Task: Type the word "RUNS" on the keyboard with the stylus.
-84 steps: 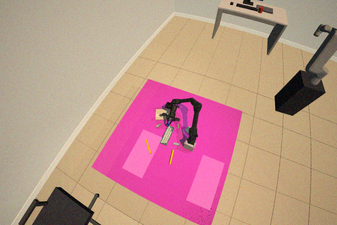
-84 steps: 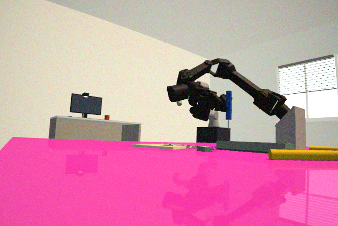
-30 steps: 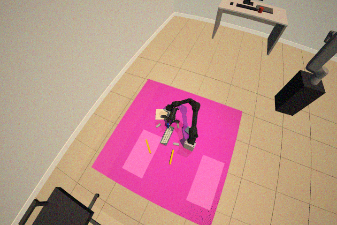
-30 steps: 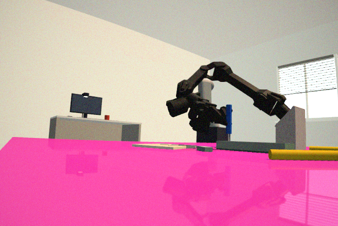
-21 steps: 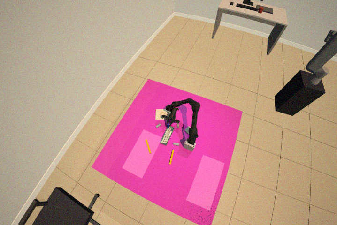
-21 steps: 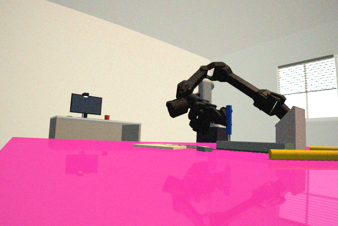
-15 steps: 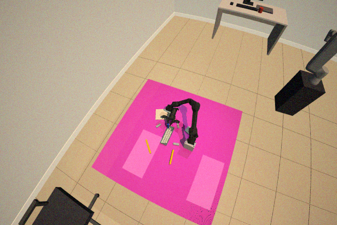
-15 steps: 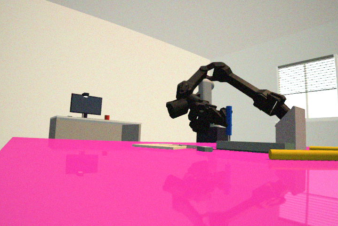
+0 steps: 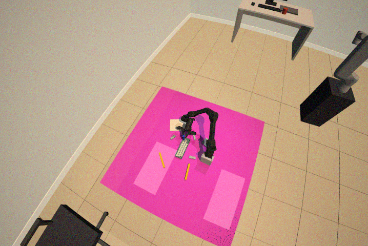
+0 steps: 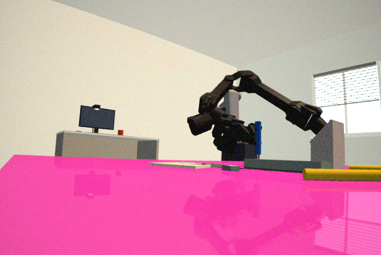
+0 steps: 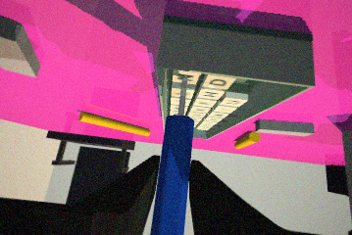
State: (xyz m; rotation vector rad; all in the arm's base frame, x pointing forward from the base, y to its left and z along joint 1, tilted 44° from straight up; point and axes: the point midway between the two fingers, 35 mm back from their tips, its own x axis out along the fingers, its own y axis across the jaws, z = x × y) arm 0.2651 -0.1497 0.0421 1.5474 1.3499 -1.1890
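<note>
The grey block is 9 cm behind my gripper tip, 7 cm to the right of it and 6 cm below it. The rest, counted from my gripper tip: blue stylus: 1 cm below; then stylus tip: 5 cm below; then beige pad: 16 cm to the right, 11 cm ahead, 7 cm below.
</note>
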